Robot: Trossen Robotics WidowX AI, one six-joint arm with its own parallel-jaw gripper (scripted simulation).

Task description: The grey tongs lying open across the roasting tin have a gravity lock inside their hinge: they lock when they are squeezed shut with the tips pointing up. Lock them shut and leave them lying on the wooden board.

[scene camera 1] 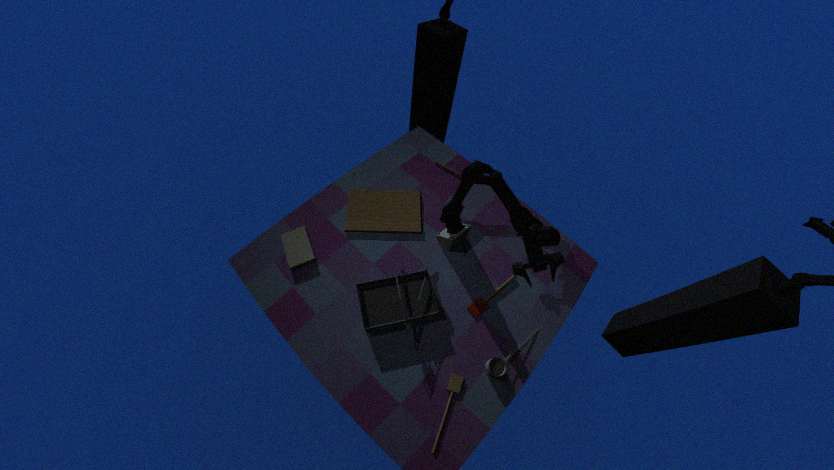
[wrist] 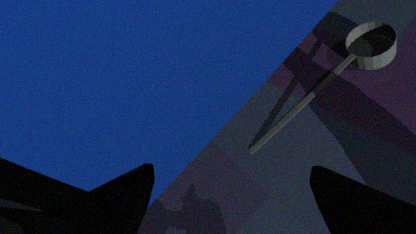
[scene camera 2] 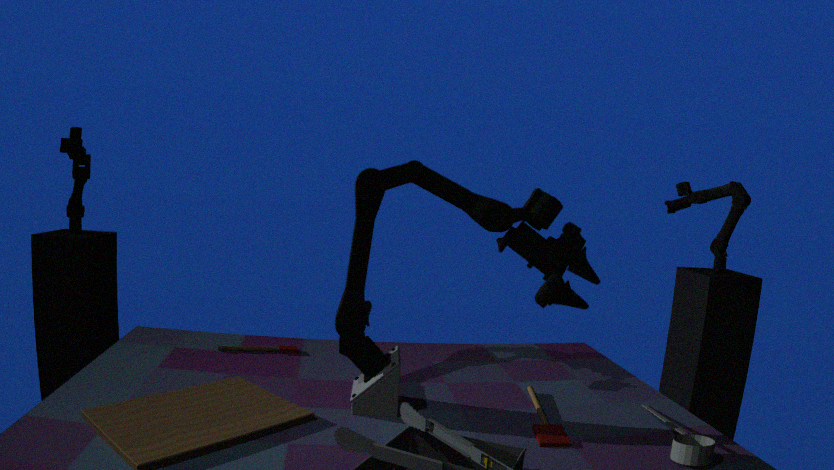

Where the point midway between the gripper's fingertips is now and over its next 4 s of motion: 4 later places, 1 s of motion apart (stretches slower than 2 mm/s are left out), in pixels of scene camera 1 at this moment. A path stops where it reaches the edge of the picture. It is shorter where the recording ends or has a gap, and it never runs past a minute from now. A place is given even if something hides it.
My gripper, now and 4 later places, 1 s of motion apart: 542,284; 471,315; 410,302; 409,304; 408,307
